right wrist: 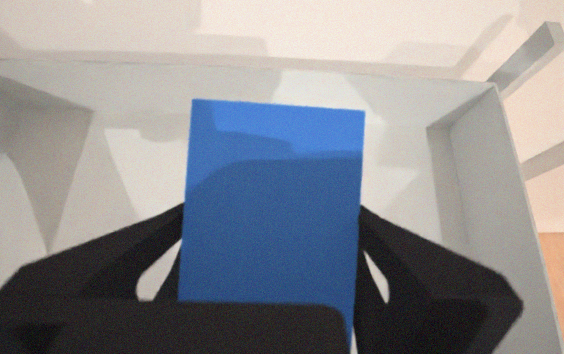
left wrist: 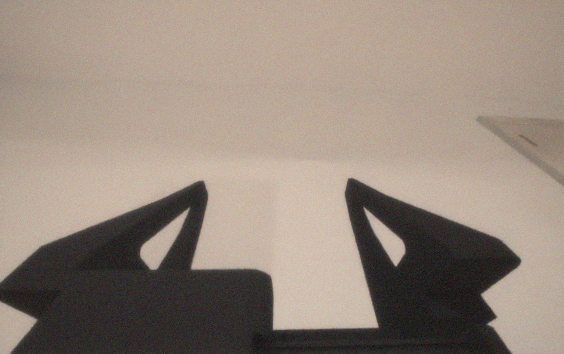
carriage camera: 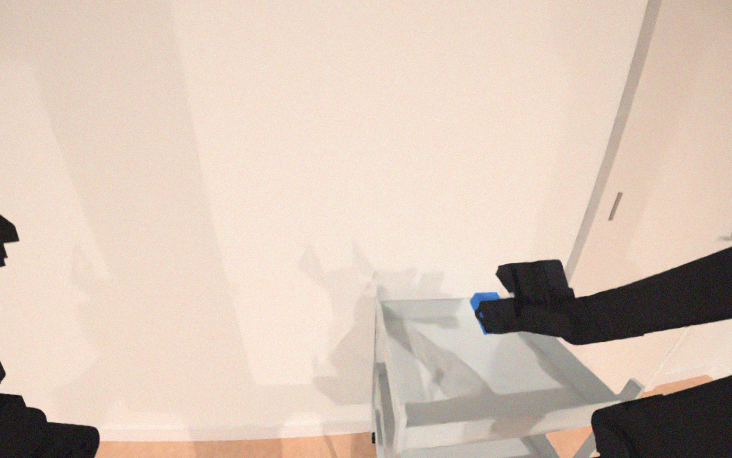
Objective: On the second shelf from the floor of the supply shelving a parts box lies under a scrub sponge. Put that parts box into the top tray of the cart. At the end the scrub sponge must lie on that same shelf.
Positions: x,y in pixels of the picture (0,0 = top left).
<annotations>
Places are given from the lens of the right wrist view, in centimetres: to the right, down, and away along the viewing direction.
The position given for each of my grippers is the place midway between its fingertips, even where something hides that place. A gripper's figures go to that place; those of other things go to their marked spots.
my right gripper (right wrist: 273,206): 0, 1, 13
blue parts box (right wrist: 272,196): 0, 1, 10
three-tray cart (right wrist: 99,145): -17, -3, 27
The marked spots on the three-tray cart and the blue parts box are 24 cm apart.
</annotations>
